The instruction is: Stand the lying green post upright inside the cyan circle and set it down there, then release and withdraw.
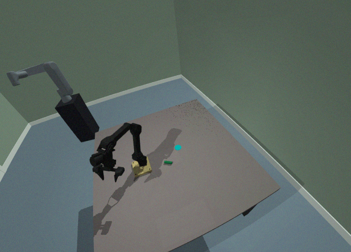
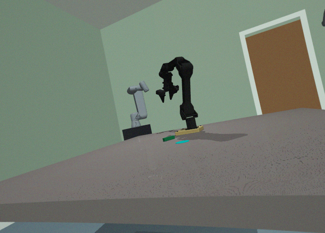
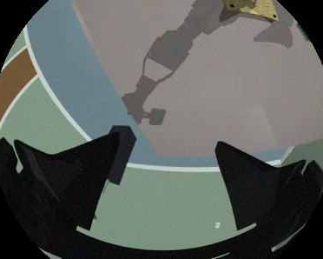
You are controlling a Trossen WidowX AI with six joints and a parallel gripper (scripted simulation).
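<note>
The green post lies 390 mm ahead of my gripper tip, 180 mm to the left of it and 230 mm below it. Also, from my gripper tip: cyan circle 500 mm ahead, 320 mm to the left, 240 mm below.
</note>
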